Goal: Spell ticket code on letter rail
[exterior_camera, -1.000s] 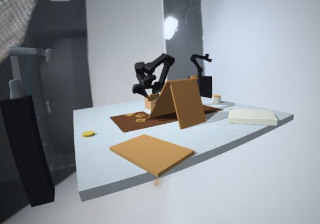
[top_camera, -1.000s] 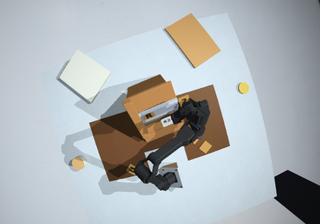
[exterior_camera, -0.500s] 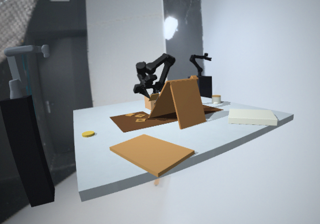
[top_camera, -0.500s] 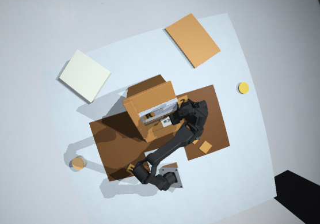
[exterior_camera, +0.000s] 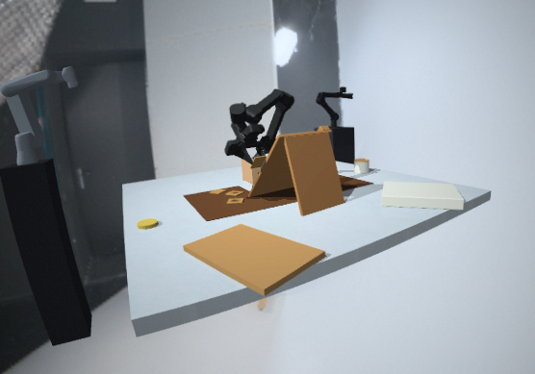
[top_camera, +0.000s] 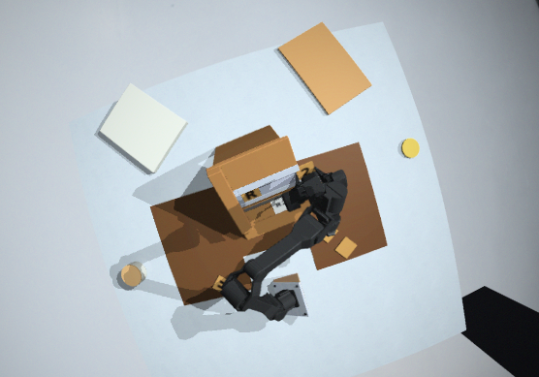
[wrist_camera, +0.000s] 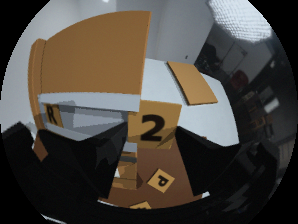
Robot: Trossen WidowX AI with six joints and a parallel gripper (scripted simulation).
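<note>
The white ticket lies 90 mm to the left of my gripper tip, 80 mm below it and 70 mm behind it. Round my gripper tip: brown mat (180 mm behind, 160 mm to the left, 160 mm below); then orange slab (330 mm ahead, 210 mm to the right, 150 mm below); then cream slab (480 mm to the left, 330 mm ahead, 140 mm below).
</note>
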